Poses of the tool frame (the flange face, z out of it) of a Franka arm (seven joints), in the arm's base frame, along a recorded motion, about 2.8 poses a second.
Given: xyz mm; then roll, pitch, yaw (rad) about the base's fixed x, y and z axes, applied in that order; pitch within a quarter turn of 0, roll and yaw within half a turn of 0.
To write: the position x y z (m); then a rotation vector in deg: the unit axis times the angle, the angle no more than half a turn. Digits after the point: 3 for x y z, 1 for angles.
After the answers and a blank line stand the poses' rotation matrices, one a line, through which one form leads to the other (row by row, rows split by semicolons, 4 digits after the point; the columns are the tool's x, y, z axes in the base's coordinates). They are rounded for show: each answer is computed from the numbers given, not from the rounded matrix.
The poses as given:
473 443 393 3.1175 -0.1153 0.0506
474 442 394 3.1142 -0.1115 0.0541
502 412 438 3.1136 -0.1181 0.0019
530 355 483 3.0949 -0.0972 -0.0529
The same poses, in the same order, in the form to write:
0.473 0.443 0.393 178.4 4.4 10.4
0.474 0.442 0.394 178.3 4.7 10.0
0.502 0.412 0.438 178.1 0.0 10.5
0.530 0.355 0.483 176.9 -4.9 8.5

0.9921 0.0478 0.1161; 0.0502 -0.9986 -0.0182; 0.1150 0.0239 -0.9931
0.9923 0.0510 0.1125; 0.0537 -0.9983 -0.0213; 0.1113 0.0272 -0.9934
0.9930 -0.0014 0.1178; 0.0019 -0.9996 -0.0278; 0.1178 0.0278 -0.9926
0.9939 -0.0573 0.0943; -0.0526 -0.9973 -0.0517; 0.0970 0.0465 -0.9942

